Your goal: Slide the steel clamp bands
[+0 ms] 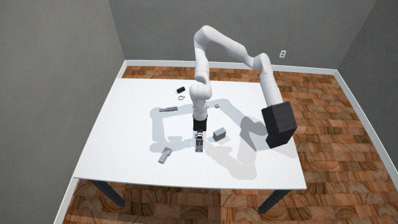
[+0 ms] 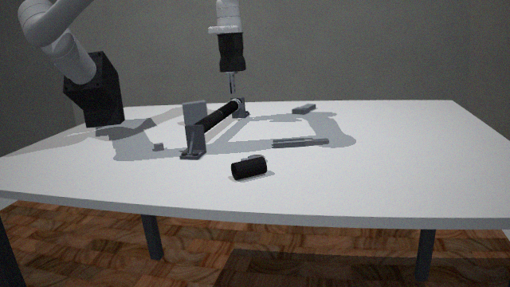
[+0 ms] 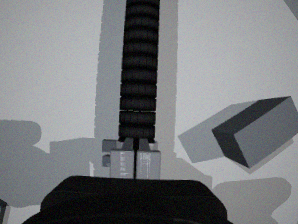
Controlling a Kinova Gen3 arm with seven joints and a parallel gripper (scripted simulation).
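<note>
The grey block lies 120 mm behind my hand, 70 mm below it and 10 mm to the left of it. Also, from my hand: short black hose piece (450 mm to the right, 90 mm below, 70 mm ahead); flat grey piece (220 mm ahead, 100 mm below, 80 mm to the left); small grey piece (250 mm to the right, 170 mm behind, 100 mm below).
</note>
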